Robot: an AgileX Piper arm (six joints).
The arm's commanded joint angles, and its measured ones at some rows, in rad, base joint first. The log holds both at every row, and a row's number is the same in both.
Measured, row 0: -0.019 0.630 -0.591 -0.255 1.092 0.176
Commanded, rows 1 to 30: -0.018 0.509 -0.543 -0.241 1.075 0.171; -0.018 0.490 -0.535 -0.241 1.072 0.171; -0.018 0.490 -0.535 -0.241 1.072 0.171; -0.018 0.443 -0.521 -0.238 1.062 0.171; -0.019 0.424 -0.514 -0.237 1.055 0.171; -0.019 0.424 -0.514 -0.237 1.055 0.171; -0.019 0.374 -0.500 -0.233 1.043 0.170; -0.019 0.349 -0.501 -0.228 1.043 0.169; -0.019 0.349 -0.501 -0.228 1.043 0.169; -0.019 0.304 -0.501 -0.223 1.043 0.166; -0.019 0.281 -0.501 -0.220 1.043 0.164; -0.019 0.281 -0.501 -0.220 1.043 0.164; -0.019 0.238 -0.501 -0.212 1.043 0.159; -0.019 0.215 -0.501 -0.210 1.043 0.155; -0.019 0.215 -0.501 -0.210 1.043 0.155; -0.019 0.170 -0.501 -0.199 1.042 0.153; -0.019 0.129 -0.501 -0.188 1.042 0.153; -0.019 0.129 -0.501 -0.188 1.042 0.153; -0.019 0.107 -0.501 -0.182 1.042 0.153; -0.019 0.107 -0.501 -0.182 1.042 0.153; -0.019 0.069 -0.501 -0.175 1.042 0.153; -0.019 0.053 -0.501 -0.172 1.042 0.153; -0.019 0.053 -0.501 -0.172 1.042 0.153; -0.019 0.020 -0.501 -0.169 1.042 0.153; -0.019 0.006 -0.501 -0.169 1.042 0.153; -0.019 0.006 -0.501 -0.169 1.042 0.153; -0.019 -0.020 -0.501 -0.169 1.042 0.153; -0.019 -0.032 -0.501 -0.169 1.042 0.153; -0.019 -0.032 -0.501 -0.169 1.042 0.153; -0.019 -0.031 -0.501 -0.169 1.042 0.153
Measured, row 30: -0.019 -0.002 -0.503 -0.169 1.057 0.161
